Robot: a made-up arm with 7 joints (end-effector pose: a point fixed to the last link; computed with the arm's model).
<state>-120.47 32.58 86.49 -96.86 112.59 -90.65 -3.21</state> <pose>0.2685 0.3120 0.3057 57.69 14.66 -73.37</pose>
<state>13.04 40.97 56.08 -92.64 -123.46 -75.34 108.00</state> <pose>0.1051 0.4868 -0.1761 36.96 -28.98 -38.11</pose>
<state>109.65 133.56 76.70 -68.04 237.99 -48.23 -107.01</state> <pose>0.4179 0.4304 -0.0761 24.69 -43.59 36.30</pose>
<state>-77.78 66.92 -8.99 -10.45 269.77 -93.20 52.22</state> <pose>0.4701 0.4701 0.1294 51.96 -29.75 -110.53</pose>
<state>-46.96 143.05 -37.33 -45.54 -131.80 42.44 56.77</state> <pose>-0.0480 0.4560 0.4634 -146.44 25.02 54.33</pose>
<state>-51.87 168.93 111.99 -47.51 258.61 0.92 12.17</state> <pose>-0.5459 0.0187 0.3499 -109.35 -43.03 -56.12</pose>
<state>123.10 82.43 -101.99 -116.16 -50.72 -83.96 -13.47</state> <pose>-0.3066 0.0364 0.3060 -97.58 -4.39 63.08</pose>
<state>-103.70 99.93 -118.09 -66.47 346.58 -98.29 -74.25</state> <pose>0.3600 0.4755 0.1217 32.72 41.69 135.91</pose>
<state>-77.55 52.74 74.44 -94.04 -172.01 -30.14 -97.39</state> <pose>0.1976 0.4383 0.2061 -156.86 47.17 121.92</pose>
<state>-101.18 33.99 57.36 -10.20 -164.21 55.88 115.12</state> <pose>0.6236 0.1463 0.2200 -148.86 -43.58 -140.80</pose>
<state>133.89 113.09 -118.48 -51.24 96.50 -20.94 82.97</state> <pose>-0.0481 0.5016 0.3981 141.92 21.77 75.84</pose>
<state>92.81 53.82 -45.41 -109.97 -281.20 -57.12 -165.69</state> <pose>-0.4160 0.0725 -0.1848 17.97 25.05 -100.75</pose>
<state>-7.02 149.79 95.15 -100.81 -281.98 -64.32 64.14</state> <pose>-0.0880 -0.0784 0.4836 77.07 -37.13 119.53</pose>
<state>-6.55 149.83 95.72 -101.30 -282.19 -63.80 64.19</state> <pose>-0.0870 -0.0796 0.4816 76.91 -37.53 119.91</pose>
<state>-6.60 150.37 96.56 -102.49 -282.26 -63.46 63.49</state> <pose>-0.0915 -0.0860 0.4749 75.35 -37.97 120.56</pose>
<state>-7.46 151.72 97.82 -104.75 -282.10 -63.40 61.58</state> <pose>-0.1044 -0.0997 0.4601 71.58 -38.42 121.64</pose>
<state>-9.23 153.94 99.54 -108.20 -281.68 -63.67 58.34</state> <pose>-0.1257 -0.1196 0.4349 65.42 -38.83 123.12</pose>
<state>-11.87 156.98 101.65 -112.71 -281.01 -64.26 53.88</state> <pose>-0.1525 -0.1422 0.3982 57.17 -39.24 124.93</pose>
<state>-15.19 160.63 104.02 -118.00 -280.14 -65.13 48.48</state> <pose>-0.1800 -0.1627 0.3510 47.51 -39.71 126.91</pose>
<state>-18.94 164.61 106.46 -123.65 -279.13 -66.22 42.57</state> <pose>-0.2034 -0.1772 0.2975 37.28 -40.32 129.05</pose>
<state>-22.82 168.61 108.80 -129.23 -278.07 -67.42 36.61</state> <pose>-0.2194 -0.1845 0.2436 27.24 -41.09 131.38</pose>
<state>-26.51 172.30 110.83 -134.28 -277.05 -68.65 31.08</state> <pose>-0.2275 -0.1856 0.1954 18.18 -41.92 133.85</pose>
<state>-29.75 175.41 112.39 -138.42 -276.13 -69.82 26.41</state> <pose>-0.2298 -0.1831 0.1571 10.71 -42.65 136.30</pose>
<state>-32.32 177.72 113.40 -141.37 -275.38 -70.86 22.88</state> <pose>-0.2293 -0.1798 0.1303 5.33 -43.18 138.28</pose>
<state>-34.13 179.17 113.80 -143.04 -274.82 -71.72 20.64</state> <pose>-0.2284 -0.1777 0.1144 2.19 -43.50 139.57</pose>
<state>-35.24 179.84 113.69 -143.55 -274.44 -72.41 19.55</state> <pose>-0.2287 -0.1776 0.1073 1.06 -43.67 140.01</pose>
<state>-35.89 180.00 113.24 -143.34 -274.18 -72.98 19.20</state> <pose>-0.2298 -0.1789 0.1056 1.21 -43.74 139.87</pose>
